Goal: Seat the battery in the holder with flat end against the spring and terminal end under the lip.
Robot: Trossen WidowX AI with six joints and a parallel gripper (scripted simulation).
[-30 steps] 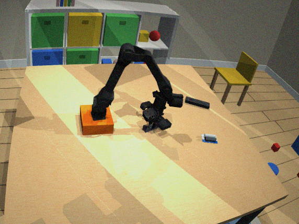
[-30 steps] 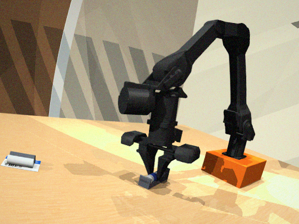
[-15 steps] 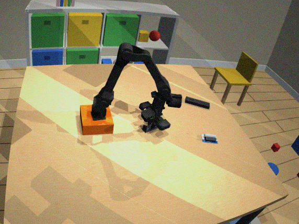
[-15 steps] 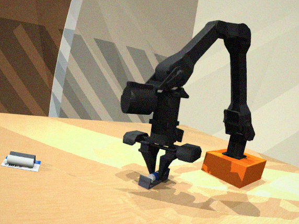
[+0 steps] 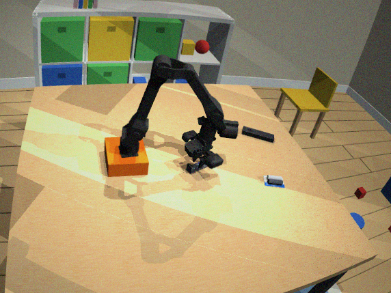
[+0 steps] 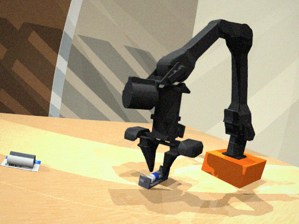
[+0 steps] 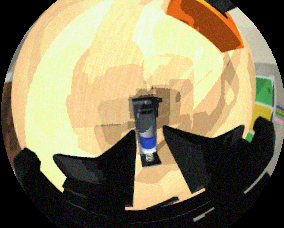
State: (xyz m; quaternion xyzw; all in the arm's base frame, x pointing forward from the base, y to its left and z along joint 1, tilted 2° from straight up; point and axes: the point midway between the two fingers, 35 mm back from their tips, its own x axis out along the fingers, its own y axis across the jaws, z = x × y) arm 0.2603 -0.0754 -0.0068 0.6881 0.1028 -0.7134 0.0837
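The battery is 10 mm below my gripper tip. The rest, counted from my gripper tip: blue-and-white card (300 mm ahead, 150 mm to the right, 10 mm below).
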